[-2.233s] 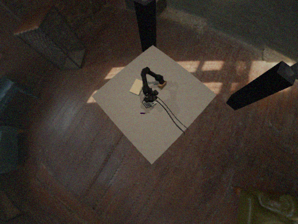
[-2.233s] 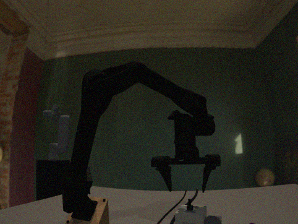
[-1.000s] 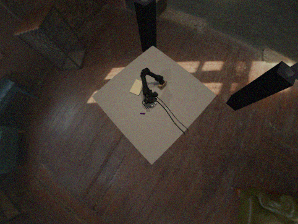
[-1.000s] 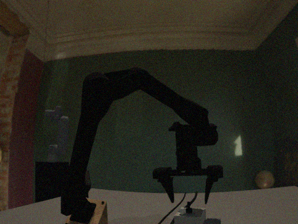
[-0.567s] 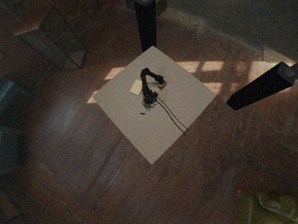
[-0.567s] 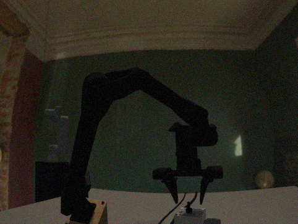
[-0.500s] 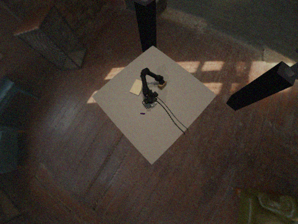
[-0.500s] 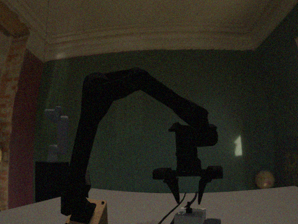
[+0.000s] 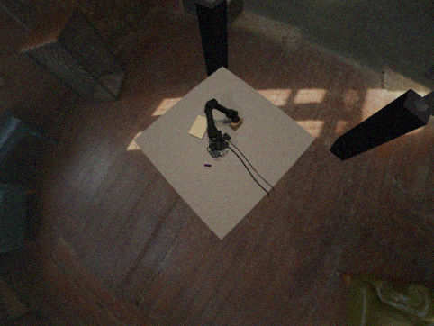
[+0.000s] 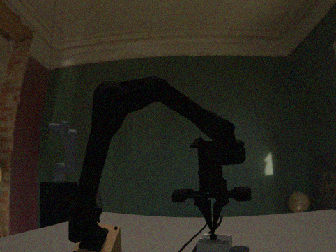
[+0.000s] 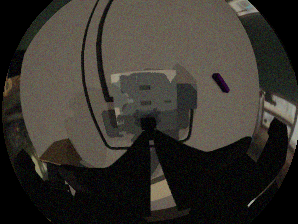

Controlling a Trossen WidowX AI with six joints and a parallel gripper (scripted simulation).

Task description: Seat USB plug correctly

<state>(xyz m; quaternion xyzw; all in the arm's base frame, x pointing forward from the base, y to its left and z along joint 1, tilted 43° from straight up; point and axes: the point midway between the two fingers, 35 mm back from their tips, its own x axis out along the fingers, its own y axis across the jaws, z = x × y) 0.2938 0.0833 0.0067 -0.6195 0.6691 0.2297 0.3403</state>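
Right now the dark USB plug is 2 cm below my gripper tip. Round my gripper tip: purple object: 19 cm ahead, 1 cm to the left, 10 cm below; tan sheet: 4 cm behind, 31 cm to the right, 10 cm below.
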